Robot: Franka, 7 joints.
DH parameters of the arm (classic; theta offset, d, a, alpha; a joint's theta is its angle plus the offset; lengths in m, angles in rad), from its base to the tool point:
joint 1: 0 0.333 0 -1.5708
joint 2: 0 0 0 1.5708
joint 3: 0 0.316 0.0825 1.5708
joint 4: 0 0 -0.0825 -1.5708
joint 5: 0 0.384 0 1.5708
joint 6: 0 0 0.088 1.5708
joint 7: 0 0.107 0 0
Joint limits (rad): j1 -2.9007..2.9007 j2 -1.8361..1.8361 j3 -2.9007..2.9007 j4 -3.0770..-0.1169 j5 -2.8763..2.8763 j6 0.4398..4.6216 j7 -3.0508..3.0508
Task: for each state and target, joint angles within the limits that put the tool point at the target. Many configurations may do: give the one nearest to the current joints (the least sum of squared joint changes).
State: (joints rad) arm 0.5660 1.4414 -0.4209 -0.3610 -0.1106 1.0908 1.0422
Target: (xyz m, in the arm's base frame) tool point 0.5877 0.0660 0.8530
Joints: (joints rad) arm 0.3011 0.6778 -0.5703 -0.1169 -0.2212 1.4630 1.0422
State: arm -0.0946 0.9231 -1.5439 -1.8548 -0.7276 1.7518 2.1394
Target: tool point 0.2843 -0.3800 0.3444
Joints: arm 0.4910 0.9044 -1.3515 -2.1267 -0.6189 1.4526 2.1394
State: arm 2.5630 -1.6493 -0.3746 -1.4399 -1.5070 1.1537 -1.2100
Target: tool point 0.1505 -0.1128 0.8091
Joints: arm 2.3398 -1.5868 0.2111 -2.0100 -1.2299 1.0148 -1.2100
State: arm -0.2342 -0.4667 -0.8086 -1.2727 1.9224 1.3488 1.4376
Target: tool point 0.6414 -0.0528 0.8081
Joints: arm 0.1282 0.3498 -0.5022 -1.0566 2.0222 1.6647 1.4376
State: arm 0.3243 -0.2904 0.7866 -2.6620 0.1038 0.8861 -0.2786
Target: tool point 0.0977 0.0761 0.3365
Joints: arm 0.1758 -0.4403 0.6165 -2.9029 -0.0806 0.6872 -0.2786
